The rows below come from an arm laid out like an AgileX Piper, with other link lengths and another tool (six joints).
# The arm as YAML. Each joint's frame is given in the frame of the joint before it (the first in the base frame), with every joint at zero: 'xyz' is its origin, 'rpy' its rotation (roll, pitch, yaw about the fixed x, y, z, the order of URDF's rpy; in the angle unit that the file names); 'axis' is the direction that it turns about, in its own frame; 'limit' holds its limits. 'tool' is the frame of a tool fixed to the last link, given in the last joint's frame.
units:
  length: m
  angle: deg
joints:
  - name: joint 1
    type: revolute
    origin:
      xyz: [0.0, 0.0, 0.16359]
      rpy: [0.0, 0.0, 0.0]
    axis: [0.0, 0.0, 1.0]
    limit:
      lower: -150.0
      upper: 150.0
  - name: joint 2
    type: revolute
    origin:
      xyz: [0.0, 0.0, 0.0]
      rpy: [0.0, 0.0, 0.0]
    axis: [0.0, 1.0, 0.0]
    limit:
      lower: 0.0
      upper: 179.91
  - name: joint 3
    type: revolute
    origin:
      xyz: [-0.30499, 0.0, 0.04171]
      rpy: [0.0, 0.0, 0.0]
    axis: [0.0, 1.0, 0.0]
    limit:
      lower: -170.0
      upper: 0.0
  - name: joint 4
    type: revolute
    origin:
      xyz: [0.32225, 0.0, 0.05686]
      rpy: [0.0, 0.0, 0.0]
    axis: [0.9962, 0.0, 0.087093]
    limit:
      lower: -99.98
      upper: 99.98
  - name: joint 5
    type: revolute
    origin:
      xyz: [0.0, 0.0, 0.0]
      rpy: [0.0, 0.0, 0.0]
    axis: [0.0, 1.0, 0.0]
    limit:
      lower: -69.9
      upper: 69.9
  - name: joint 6
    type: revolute
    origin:
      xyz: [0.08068, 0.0, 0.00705]
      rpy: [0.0, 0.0, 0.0]
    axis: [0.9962, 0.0, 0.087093]
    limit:
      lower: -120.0
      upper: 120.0
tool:
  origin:
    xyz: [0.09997, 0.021, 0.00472]
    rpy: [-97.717, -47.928, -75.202]
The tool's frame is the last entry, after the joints.
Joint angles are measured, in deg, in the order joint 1, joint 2, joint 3, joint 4, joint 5, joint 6. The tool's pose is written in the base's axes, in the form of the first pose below.
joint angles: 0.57, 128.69, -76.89, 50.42, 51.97, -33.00
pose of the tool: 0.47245, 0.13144, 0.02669, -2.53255, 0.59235, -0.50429
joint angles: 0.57, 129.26, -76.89, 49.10, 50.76, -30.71
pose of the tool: 0.47300, 0.12792, 0.01875, -2.57120, 0.59669, -0.55205
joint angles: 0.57, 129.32, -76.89, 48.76, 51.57, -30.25
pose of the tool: 0.47033, 0.12849, 0.01869, -2.57660, 0.61168, -0.55002
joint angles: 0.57, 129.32, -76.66, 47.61, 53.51, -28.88
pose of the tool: 0.46245, 0.12916, 0.01837, -2.59755, 0.64914, -0.54981
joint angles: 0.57, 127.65, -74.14, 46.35, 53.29, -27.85
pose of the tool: 0.44991, 0.12677, 0.01931, -2.63101, 0.65917, -0.57023
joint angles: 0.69, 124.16, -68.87, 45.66, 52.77, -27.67
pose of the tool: 0.42511, 0.12565, 0.02363, -2.66343, 0.67410, -0.58586
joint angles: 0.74, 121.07, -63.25, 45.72, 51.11, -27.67
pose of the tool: 0.40026, 0.12370, 0.02283, -2.69754, 0.68463, -0.62013
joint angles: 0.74, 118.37, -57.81, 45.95, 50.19, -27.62
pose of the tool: 0.37306, 0.12251, 0.02109, -2.73417, 0.70991, -0.65437
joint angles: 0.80, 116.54, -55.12, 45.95, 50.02, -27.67
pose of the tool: 0.35942, 0.12249, 0.02367, -2.74619, 0.71862, -0.66167
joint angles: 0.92, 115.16, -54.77, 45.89, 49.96, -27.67
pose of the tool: 0.36010, 0.12308, 0.03105, -2.73209, 0.70321, -0.64993
